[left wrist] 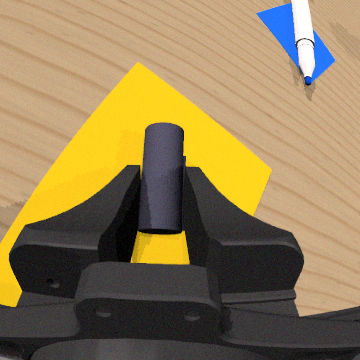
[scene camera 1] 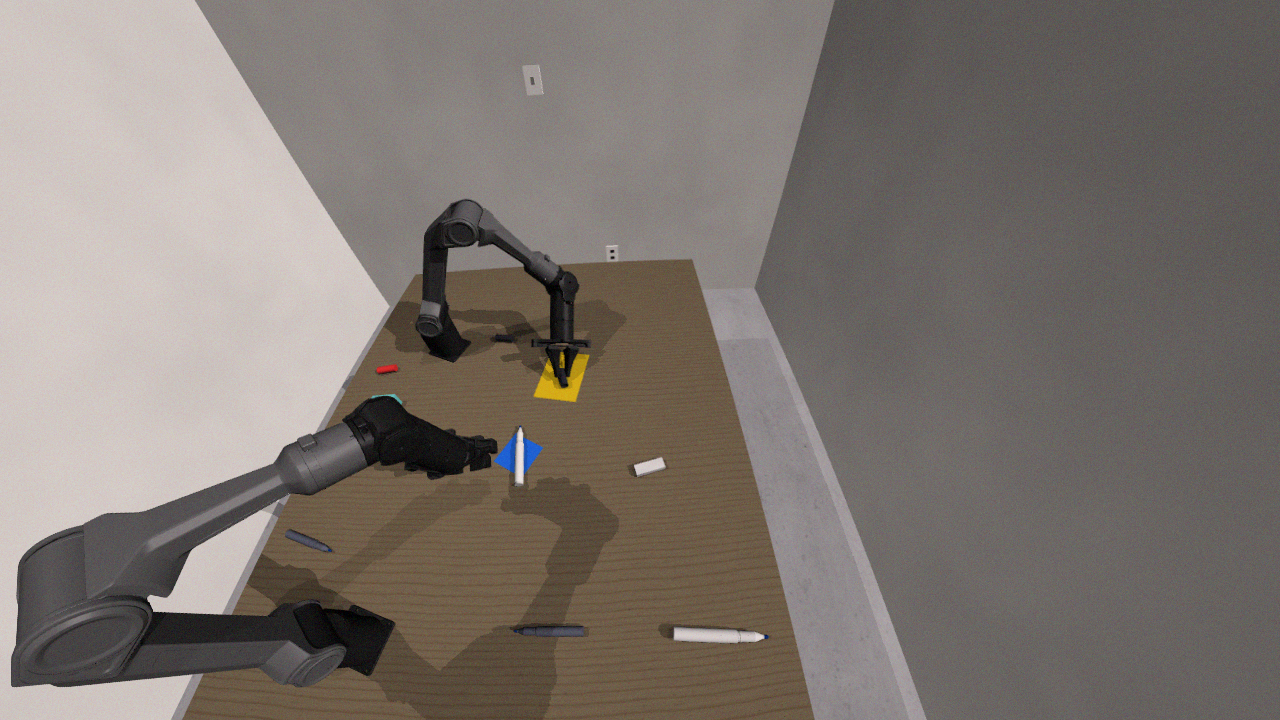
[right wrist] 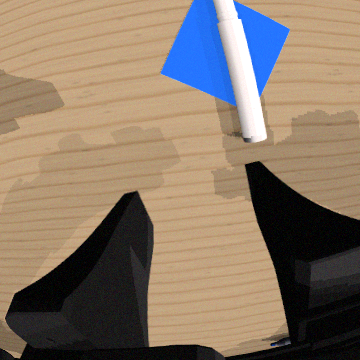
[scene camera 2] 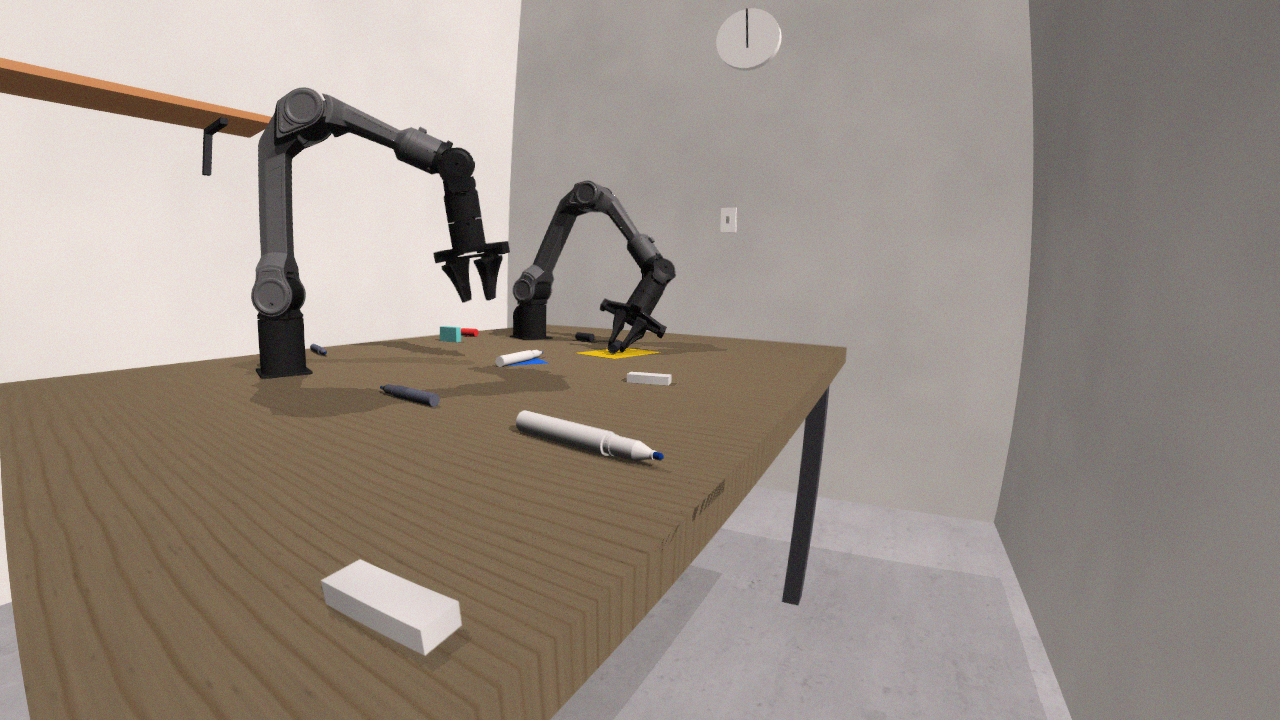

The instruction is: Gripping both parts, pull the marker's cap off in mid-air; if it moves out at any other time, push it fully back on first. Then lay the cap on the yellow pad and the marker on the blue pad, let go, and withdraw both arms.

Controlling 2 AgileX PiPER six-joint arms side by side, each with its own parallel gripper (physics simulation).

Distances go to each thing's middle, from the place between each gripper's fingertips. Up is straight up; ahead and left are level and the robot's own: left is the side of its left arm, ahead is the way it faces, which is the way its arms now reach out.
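Labels:
With my left gripper, I'm 2 cm to the right of the yellow pad (scene camera 1: 548, 387) and 1 cm above it. As for the blue pad (scene camera 1: 506, 458), it's 9 cm behind my left hand, 19 cm to the right of it and 1 cm below it.
From my right hand, the blue pad is 4 cm ahead, 7 cm to the left and 11 cm below. The yellow pad is 12 cm ahead of that right hand, 28 cm to the left of it and 11 cm below it. Going by their middles, the blue pad is the nearest to my right hand of the things named here. And by its middle, the blue pad is nearer to my right hand than to my left gripper.

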